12 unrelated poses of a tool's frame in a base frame.
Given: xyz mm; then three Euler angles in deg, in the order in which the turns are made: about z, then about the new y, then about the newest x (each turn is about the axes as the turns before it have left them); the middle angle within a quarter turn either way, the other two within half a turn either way.
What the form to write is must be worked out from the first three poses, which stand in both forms.
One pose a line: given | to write
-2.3, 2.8, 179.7, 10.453, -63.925, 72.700 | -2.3, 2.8, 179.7, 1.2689, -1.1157, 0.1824
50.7, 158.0, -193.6, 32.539, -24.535, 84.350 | 50.7, 158.0, -193.6, 1.4722, -0.4282, 0.5679
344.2, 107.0, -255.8, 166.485, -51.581, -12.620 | 344.2, 107.0, -255.8, -0.2203, -0.9003, 2.9057
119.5, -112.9, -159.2, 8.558, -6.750, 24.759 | 119.5, -112.9, -159.2, 0.4321, -0.1178, 0.1494
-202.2, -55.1, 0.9, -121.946, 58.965, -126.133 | -202.2, -55.1, 0.9, -2.2014, 1.0291, -2.1284
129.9, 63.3, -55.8, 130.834, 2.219, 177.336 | 129.9, 63.3, -55.8, 3.0951, 0.0387, 2.2835
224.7, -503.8, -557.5, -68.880, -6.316, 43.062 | 224.7, -503.8, -557.5, 0.7516, -0.1102, -1.2022
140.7, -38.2, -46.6, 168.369, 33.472, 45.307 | 140.7, -38.2, -46.6, 0.7908, 0.5842, 2.9386
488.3, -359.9, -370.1, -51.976, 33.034, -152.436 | 488.3, -359.9, -370.1, -2.6605, 0.5766, -0.9072
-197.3, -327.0, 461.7, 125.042, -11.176, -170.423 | -197.3, -327.0, 461.7, -2.9744, -0.1951, 2.1824
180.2, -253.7, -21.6, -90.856, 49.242, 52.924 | 180.2, -253.7, -21.6, 0.9237, 0.8594, -1.5857
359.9, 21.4, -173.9, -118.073, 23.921, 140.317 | 359.9, 21.4, -173.9, 2.4490, 0.4175, -2.0608
